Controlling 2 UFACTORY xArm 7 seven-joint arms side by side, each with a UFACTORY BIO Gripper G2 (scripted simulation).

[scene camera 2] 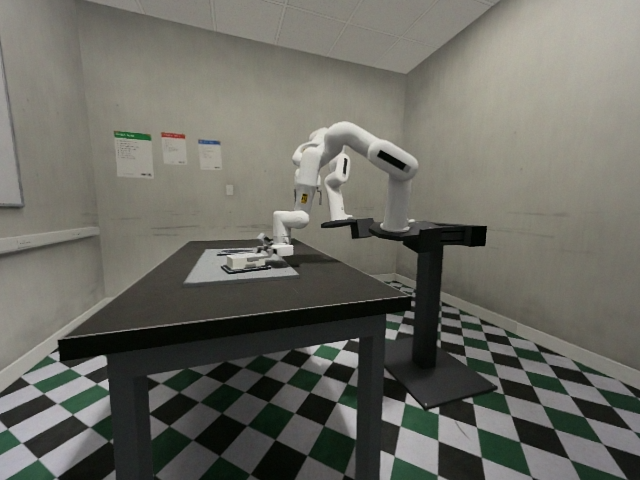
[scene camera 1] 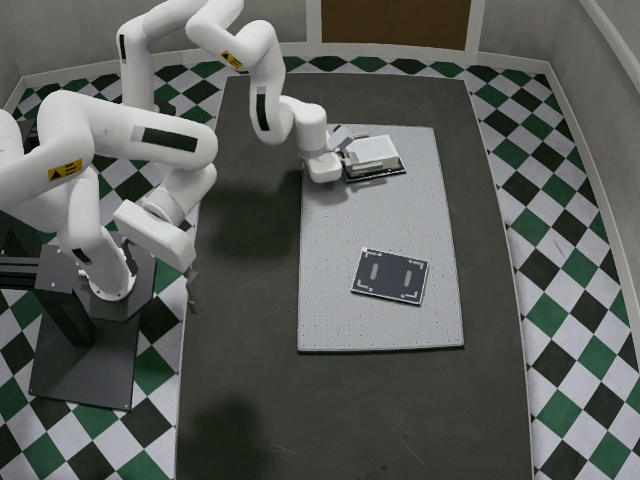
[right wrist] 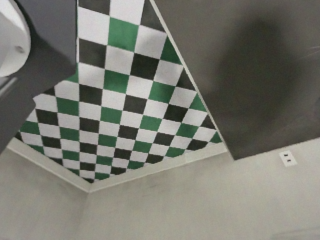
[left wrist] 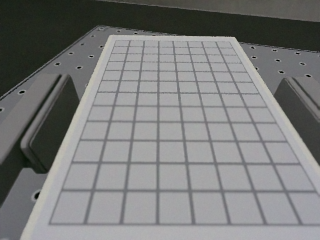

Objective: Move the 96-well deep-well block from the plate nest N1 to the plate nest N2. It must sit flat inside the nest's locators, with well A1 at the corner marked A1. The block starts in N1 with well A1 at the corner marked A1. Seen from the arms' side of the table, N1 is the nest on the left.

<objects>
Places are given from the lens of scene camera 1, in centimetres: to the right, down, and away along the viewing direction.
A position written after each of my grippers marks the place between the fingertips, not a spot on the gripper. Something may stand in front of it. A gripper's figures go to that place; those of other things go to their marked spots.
my left gripper (scene camera 1: 375,149): 14, -24, 158
my right gripper (scene camera 1: 163,291): -29, 10, 107
white deep-well block (scene camera 1: 368,150): 13, -23, 156
</objects>
